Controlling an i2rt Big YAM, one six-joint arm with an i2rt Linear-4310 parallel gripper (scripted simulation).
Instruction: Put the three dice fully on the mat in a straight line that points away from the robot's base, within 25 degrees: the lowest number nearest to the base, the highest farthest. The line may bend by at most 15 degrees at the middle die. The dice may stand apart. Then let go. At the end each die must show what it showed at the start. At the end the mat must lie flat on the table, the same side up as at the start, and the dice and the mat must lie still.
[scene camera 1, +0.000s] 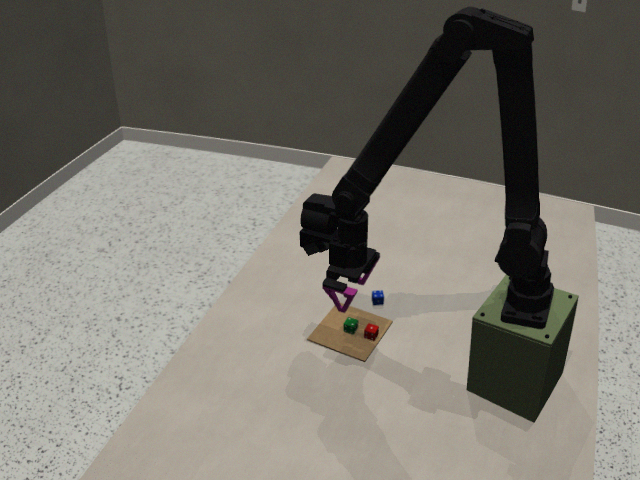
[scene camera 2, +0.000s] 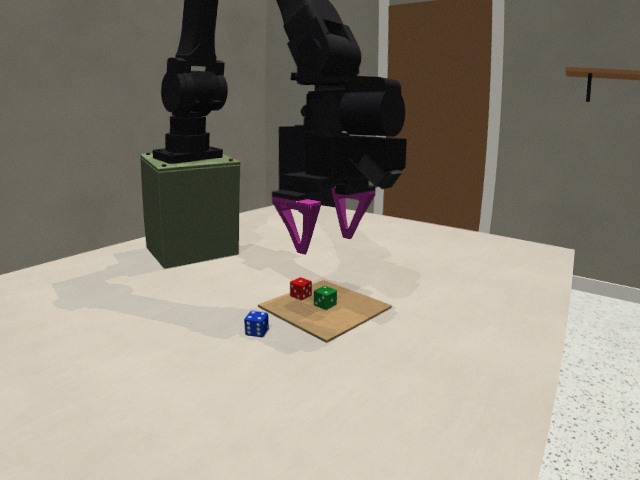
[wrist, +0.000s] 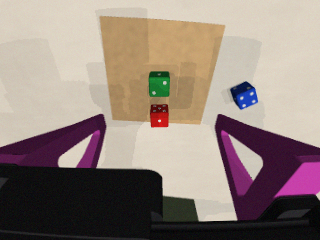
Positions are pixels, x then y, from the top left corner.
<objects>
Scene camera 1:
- my gripper: 351, 297
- tan mat: 329, 333
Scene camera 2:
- my gripper: 325, 245
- tan mat: 353, 309
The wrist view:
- my gripper: 160, 120
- tan mat: 133, 47
</objects>
